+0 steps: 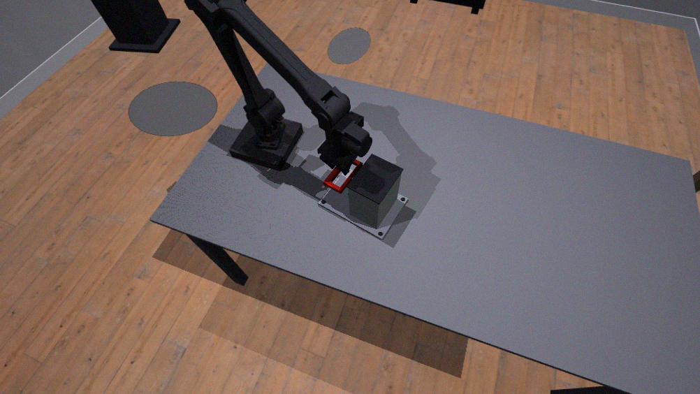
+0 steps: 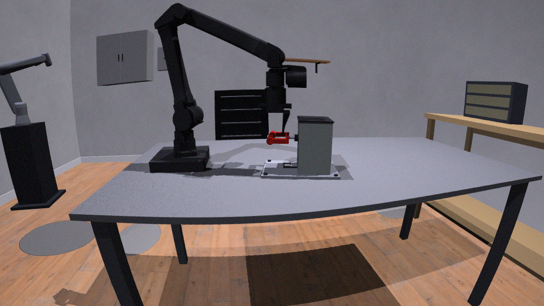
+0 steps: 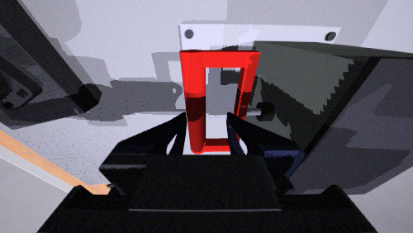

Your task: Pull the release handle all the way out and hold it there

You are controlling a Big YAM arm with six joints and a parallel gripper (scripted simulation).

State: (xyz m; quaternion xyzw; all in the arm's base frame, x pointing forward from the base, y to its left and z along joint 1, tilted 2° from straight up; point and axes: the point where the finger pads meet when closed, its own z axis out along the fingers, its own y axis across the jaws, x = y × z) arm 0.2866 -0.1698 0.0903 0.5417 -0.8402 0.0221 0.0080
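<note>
The bolted base plate lies 8 cm ahead of my hand, 3 cm to the right of it and 12 cm below it.
</note>
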